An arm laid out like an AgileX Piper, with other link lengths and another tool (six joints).
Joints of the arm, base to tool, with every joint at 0 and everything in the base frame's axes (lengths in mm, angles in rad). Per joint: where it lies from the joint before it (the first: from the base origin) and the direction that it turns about. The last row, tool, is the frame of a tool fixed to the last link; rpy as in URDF.
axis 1: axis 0 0 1 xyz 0 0 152.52
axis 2: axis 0 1 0 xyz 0 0 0
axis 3: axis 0 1 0 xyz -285.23 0 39
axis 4: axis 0.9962 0 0.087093 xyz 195.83 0 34.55
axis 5: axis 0 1 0 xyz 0 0 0
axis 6: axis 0.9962 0 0.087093 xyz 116.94 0 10.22
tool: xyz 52.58 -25 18.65 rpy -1.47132 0.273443 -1.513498
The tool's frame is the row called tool.
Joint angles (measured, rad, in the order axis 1, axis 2, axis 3, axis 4, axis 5, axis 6), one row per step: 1.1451, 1.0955, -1.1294, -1.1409, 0.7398, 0.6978; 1.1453, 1.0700, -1.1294, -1.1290, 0.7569, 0.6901; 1.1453, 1.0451, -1.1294, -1.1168, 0.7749, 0.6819; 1.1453, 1.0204, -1.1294, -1.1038, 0.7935, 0.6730; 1.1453, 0.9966, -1.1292, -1.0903, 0.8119, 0.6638; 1.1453, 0.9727, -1.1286, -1.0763, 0.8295, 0.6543; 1.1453, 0.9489, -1.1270, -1.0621, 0.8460, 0.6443; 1.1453, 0.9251, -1.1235, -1.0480, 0.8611, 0.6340; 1.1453, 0.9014, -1.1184, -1.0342, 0.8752, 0.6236; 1.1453, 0.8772, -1.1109, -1.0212, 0.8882, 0.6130
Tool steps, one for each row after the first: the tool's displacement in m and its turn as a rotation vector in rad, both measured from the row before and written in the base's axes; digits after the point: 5 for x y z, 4 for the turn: -0.00257, -0.00911, 0.00313, 0.0156, 0.0017, -0.0121; -0.00250, -0.00910, 0.00260, 0.0144, 0.0027, -0.0126; -0.00254, -0.00907, 0.00213, 0.0136, 0.0038, -0.0124; -0.00251, -0.00873, 0.00156, 0.0125, 0.0050, -0.0116; -0.00263, -0.00855, 0.00118, 0.0123, 0.0056, -0.0102; -0.00270, -0.00823, 0.00067, 0.0112, 0.0059, -0.0087; -0.00276, -0.00785, -0.00002, 0.0095, 0.0062, -0.0070; -0.00277, -0.00752, -0.00061, 0.0080, 0.0064, -0.0057; -0.00281, -0.00731, -0.00126, 0.0060, 0.0061, -0.0046
